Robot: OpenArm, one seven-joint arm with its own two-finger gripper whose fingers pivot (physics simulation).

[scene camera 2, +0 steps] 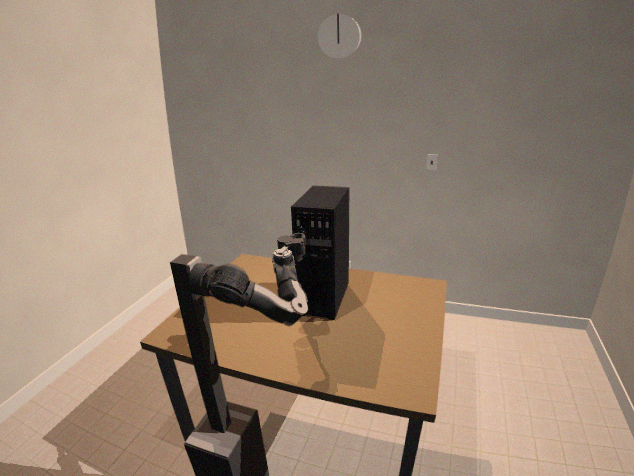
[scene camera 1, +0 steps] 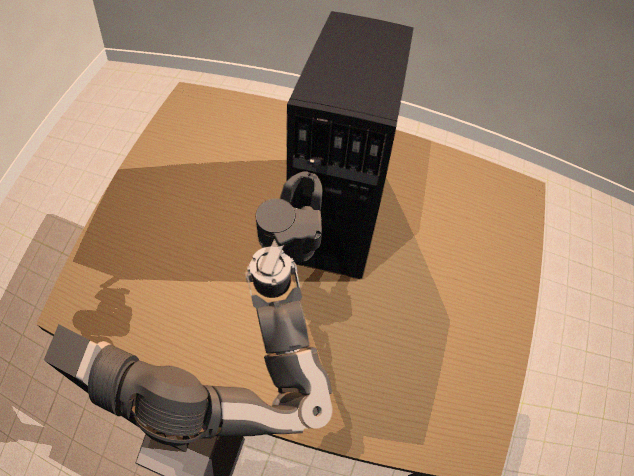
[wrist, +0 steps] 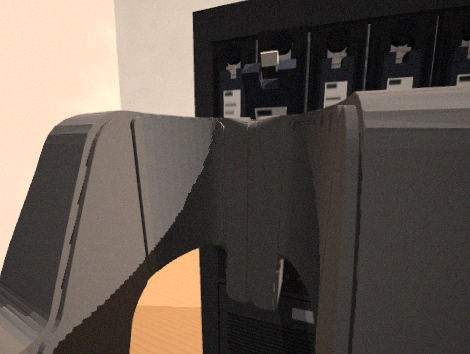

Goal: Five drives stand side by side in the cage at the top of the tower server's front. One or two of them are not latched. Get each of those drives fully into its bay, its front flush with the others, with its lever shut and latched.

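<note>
The black tower server (scene camera 1: 348,66) (scene camera 2: 323,197) (wrist: 204,60) stands on the table, with five drives in its top cage. The second drive from the left (scene camera 1: 321,134) has its lever (scene camera 1: 313,160) (wrist: 270,82) swung out and down, its light tip toward the wrist camera. I cannot tell whether this drive's body is flush. The first drive (scene camera 1: 302,136) (wrist: 231,102), third drive (scene camera 1: 337,143) (wrist: 336,92), fourth drive (scene camera 1: 355,147) and fifth drive (scene camera 1: 374,151) show upright levers that look shut. My gripper (scene camera 1: 308,175) (scene camera 2: 301,236) (wrist: 261,208) is shut and empty, in front of the server below the lever. Its fingers hide the lower cage in the wrist view.
The wooden table (scene camera 1: 204,317) (scene camera 2: 404,317) carries the server near its back edge. The arm reaches in from the front left, from a dark post (scene camera 2: 197,327). A grey wall (scene camera 1: 486,61) (scene camera 2: 245,128) stands behind the server.
</note>
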